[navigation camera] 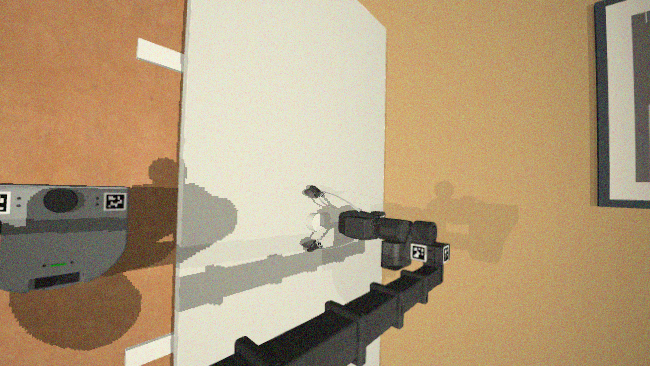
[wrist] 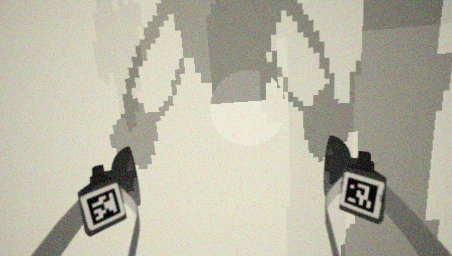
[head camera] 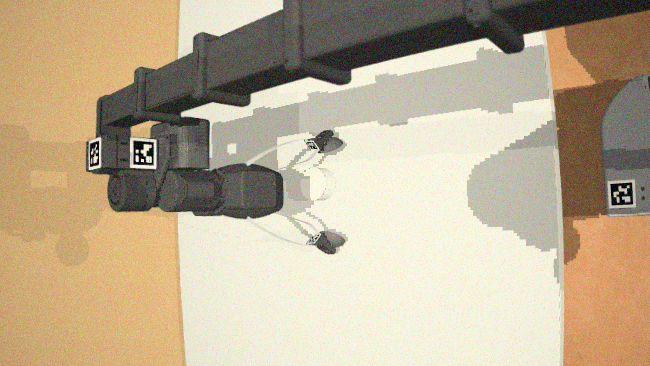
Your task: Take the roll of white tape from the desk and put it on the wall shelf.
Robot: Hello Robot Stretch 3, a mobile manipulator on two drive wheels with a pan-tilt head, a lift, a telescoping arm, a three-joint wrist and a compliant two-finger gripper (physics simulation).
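Note:
The roll of white tape [head camera: 319, 184] [navigation camera: 315, 222] [wrist: 246, 125] is a small, pale round shape on the white desk [head camera: 400, 300] [navigation camera: 280, 100] [wrist: 190, 225]. In the wrist view part of its top lies in shadow and its outline is faint. My gripper [head camera: 327, 191] [navigation camera: 311, 218] [wrist: 230, 161] is open, with its two dark fingertips wide apart. In the head and navigation views the tape shows between the fingertips, with a gap on each side. In the wrist view it shows above the line between the fingertips. How high the fingertips are is hard to tell. The wall shelf does not show in these views.
The dark telescoping arm [head camera: 250, 60] [navigation camera: 320, 330] reaches across the desk. A tan wall [head camera: 75, 310] [navigation camera: 475, 100] stands behind the desk, with a dark-framed picture [navigation camera: 603, 125]. My grey base [head camera: 627, 130] [navigation camera: 65, 250] is on the orange floor [head camera: 605, 300] [navigation camera: 90, 100] at the desk's other side.

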